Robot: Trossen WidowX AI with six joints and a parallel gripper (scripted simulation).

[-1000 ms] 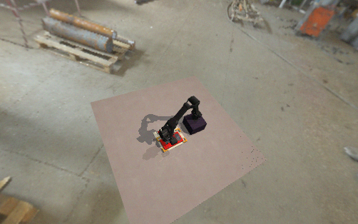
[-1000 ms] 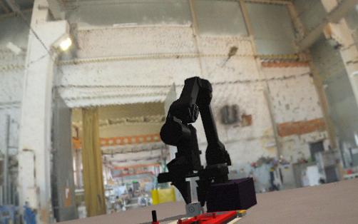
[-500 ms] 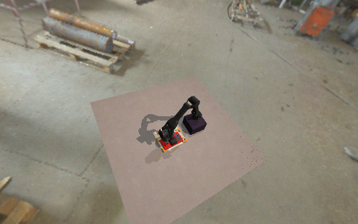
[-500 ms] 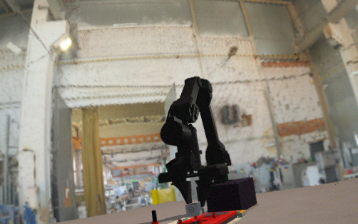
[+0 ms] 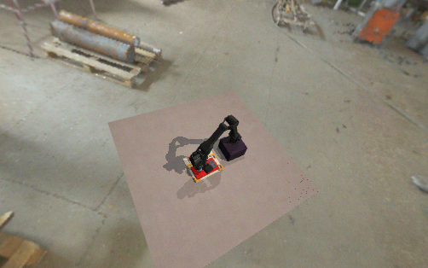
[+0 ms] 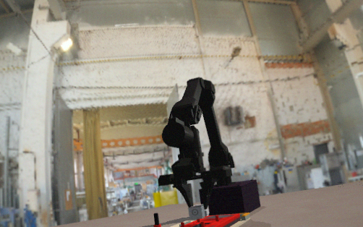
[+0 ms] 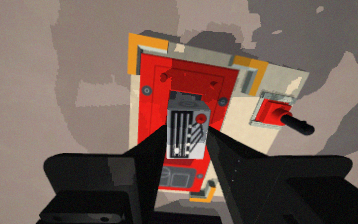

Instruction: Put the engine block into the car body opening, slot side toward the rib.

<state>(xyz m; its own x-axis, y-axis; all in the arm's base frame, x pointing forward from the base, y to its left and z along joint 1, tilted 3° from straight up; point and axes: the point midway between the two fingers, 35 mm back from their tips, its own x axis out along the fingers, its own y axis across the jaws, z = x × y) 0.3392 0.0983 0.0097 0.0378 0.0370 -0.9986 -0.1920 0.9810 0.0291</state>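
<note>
Now: gripper tip 1 cm above the engine block.
</note>
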